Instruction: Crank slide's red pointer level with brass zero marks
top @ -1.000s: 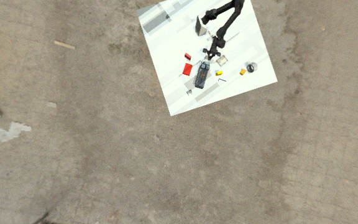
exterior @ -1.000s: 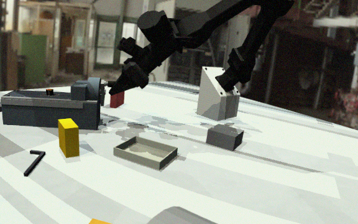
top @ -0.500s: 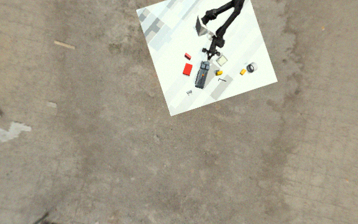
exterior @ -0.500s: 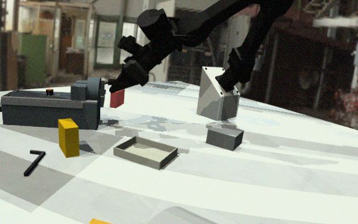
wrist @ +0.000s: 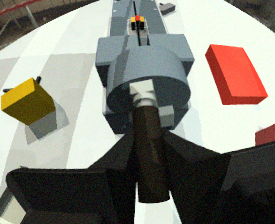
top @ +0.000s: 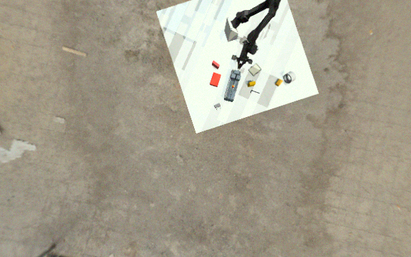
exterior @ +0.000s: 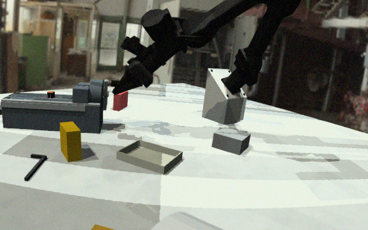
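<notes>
Right now my gripper tip is 1 cm past the dark crank handle, 1 cm to the right of it and 2 cm below it. From my gripper tip the other things lie so: red pointer: 12 cm ahead, 12 cm to the right, 1 cm below; then shallow grey tray: 5 cm ahead, 18 cm to the left, 9 cm below; then yellow block: 17 cm ahead, 8 cm to the left, 7 cm below.
</notes>
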